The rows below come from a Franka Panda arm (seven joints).
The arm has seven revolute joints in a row. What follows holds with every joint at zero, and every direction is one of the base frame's.
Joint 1 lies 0.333 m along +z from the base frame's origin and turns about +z.
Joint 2 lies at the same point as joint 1 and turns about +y.
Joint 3 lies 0.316 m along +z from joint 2 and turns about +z.
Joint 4 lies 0.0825 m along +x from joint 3 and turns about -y.
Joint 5 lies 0.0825 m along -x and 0.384 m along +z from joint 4 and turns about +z.
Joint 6 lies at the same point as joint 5 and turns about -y.
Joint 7 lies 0.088 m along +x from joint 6 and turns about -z.
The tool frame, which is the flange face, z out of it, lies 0.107 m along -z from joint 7; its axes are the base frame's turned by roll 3.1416, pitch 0 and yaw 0 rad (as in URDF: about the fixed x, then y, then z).
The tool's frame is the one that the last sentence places.
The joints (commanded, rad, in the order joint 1, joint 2, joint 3, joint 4, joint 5, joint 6, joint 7), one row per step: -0.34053 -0.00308 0.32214 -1.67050 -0.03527 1.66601 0.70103; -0.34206 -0.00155 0.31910 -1.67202 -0.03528 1.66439 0.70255; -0.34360 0.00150 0.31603 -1.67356 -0.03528 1.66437 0.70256; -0.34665 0.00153 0.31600 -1.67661 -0.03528 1.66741 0.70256; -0.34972 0.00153 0.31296 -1.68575 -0.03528 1.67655 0.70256; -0.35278 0.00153 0.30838 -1.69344 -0.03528 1.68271 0.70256; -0.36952 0.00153 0.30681 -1.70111 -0.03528 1.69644 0.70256; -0.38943 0.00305 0.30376 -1.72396 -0.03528 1.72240 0.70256; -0.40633 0.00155 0.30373 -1.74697 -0.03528 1.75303 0.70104; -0.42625 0.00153 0.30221 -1.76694 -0.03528 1.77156 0.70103; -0.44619 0.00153 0.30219 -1.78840 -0.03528 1.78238 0.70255; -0.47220 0.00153 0.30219 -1.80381 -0.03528 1.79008 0.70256; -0.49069 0.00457 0.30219 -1.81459 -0.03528 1.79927 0.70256; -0.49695 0.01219 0.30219 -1.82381 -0.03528 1.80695 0.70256
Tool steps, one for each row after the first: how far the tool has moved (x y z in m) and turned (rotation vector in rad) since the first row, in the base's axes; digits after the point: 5 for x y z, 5 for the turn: 0.00003 -0.00269 -0.00168 0.00056 0.00452 -0.00615; 0.00057 -0.00553 -0.00404 0.00162 0.00896 -0.01077; 0.00064 -0.00725 -0.00525 0.00166 0.00899 -0.01374; 0.00086 -0.01065 -0.00883 0.00172 0.00900 -0.01953; 0.00077 -0.01491 -0.01197 0.00182 0.01052 -0.02695; 0.00106 -0.02516 -0.01444 0.00173 0.00446 -0.04478; 0.00131 -0.03814 -0.02395 0.00227 0.00277 -0.06684; 0.00127 -0.04750 -0.03150 0.00148 -0.00620 -0.08118; -0.00013 -0.05943 -0.03946 0.00163 -0.00479 -0.10197; -0.00279 -0.07038 -0.04882 0.00253 0.00575 -0.12308; -0.00606 -0.08464 -0.05554 0.00341 0.01340 -0.14883; -0.00773 -0.09504 -0.06155 0.00498 0.01775 -0.16700; -0.00748 -0.09907 -0.06940 0.00831 0.02626 -0.17298
